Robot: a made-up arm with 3 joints. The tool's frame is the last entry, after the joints. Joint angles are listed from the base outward. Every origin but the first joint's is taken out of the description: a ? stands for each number. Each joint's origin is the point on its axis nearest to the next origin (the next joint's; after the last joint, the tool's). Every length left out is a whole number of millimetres.
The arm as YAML. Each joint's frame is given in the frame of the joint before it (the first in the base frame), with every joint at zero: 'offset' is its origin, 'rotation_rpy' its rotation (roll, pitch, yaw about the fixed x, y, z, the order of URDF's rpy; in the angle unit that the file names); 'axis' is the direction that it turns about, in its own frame. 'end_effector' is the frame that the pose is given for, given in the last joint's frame.
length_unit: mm
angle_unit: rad
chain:
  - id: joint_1
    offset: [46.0, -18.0, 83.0]
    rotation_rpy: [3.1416, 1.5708, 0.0]
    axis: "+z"
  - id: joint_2
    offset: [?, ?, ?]
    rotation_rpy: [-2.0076, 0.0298, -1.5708]
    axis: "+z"
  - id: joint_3
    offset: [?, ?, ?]
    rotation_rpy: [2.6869, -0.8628, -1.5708]
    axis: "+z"
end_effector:
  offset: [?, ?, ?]
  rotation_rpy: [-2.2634, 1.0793, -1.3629]
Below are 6 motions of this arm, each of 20 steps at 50 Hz.
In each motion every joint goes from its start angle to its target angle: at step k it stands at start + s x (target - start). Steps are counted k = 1, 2, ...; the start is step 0. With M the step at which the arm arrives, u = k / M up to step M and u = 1 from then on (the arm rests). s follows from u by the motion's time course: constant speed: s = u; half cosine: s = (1 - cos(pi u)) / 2; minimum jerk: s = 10 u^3 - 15 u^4 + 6 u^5.
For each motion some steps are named. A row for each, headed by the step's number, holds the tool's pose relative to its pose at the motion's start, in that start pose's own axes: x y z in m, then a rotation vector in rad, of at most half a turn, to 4 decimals.
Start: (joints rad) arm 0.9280 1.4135 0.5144
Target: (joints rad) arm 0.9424 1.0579 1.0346
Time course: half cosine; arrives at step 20
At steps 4, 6, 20:
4: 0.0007 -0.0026 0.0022 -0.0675 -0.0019 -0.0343
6: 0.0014 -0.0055 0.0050 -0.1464 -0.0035 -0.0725
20: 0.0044 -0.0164 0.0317 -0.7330 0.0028 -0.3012

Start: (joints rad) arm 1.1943 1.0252 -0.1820
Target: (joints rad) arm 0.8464 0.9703 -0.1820
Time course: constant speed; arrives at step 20
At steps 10, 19, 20:
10: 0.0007 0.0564 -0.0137 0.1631 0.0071 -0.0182
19: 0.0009 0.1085 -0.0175 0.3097 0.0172 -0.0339
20: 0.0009 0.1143 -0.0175 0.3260 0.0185 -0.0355

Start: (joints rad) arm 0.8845 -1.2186 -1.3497
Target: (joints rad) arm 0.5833 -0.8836 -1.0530
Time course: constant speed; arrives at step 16
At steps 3, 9, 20:
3: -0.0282 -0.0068 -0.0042 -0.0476 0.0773 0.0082
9: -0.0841 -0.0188 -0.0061 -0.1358 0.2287 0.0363
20: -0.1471 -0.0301 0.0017 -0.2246 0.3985 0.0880

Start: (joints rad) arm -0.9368 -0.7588 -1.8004
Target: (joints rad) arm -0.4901 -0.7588 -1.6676
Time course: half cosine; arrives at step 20
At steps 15, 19, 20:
15: 0.1076 0.0209 0.1102 -0.2646 -0.2969 0.1960
19: 0.1218 0.0287 0.1303 -0.3060 -0.3484 0.2268
20: 0.1224 0.0291 0.1312 -0.3078 -0.3507 0.2281

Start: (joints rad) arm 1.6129 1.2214 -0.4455
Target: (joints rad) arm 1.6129 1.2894 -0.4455
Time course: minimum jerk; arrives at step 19
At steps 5, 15, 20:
5: -0.0004 0.0001 0.0001 0.0024 0.0007 0.0076
15: -0.0030 0.0004 0.0009 0.0190 0.0059 0.0603
20: -0.0033 0.0004 0.0010 0.0204 0.0063 0.0646

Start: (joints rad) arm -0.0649 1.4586 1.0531
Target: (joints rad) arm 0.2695 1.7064 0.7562
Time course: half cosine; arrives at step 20
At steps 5, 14, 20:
5: 0.0016 -0.0117 -0.0069 0.0270 -0.0168 0.0451
14: 0.0126 -0.0654 -0.0297 0.1381 -0.0602 0.2685
20: 0.0172 -0.0830 -0.0343 0.1703 -0.0625 0.3464

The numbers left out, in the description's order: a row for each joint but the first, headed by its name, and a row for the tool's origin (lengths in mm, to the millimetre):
joint_2: -268.0 -179.0 0.0
joint_3: -74.0 41.0 0.0
tool: -8.0 -68.0 0.0

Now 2 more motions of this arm.
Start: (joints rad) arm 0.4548 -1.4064 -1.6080
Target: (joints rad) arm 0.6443 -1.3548 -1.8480
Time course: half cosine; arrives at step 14
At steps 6, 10, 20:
6: 0.0254 0.0172 0.0035 0.0972 -0.0089 0.0784
10: 0.0514 0.0369 0.0097 0.1979 -0.0144 0.1687
20: 0.0624 0.0460 0.0133 0.2410 -0.0154 0.2104

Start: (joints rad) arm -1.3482 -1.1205 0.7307
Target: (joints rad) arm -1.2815 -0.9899 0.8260
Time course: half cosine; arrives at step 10
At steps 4, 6, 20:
4: 0.0065 0.0004 0.0014 0.0057 -0.0337 -0.0131
6: 0.0123 0.0006 0.0026 0.0105 -0.0640 -0.0258
20: 0.0187 0.0007 0.0038 0.0157 -0.0983 -0.0411

